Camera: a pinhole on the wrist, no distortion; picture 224 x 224 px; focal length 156.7 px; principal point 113.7 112.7 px. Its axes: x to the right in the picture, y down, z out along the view. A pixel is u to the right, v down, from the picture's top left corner.
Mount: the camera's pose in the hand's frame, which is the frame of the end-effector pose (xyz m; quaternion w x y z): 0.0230 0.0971 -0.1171 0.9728 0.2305 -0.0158 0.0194
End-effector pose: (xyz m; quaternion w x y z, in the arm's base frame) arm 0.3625 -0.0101 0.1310 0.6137 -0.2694 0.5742 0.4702
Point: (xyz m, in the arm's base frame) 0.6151 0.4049 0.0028
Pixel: 168 136
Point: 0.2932 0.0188 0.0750
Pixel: 186 129
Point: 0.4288 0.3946 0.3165
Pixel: 88 212
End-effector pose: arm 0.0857 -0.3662 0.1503 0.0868 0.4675 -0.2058 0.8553
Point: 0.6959 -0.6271 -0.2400
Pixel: outside the picture
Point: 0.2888 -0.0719 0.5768
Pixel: 172 16
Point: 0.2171 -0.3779 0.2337
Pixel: 104 103
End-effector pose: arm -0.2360 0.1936 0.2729 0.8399 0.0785 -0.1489 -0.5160
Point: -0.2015 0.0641 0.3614
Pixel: 208 103
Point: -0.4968 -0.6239 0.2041
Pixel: outside the picture
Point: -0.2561 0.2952 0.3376
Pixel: 28 149
